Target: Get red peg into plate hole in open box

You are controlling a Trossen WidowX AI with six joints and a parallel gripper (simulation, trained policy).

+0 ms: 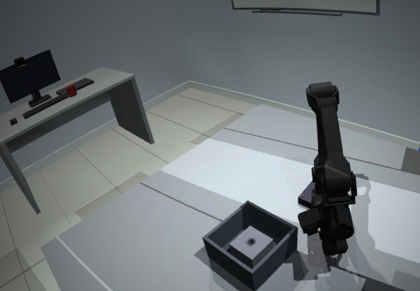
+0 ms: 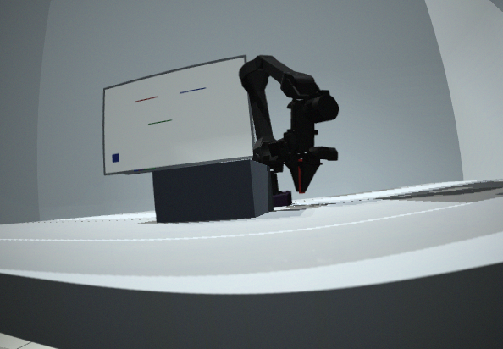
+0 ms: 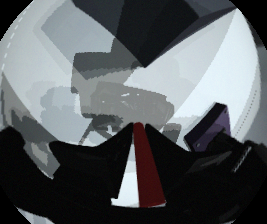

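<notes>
Right now the grey plate is 16 cm ahead of my gripper tip, 14 cm to the right of it and 1 cm above it. Also, from my gripper tip: dark box: 16 cm ahead, 14 cm to the right, 1 cm below; red peg: 4 cm above.
</notes>
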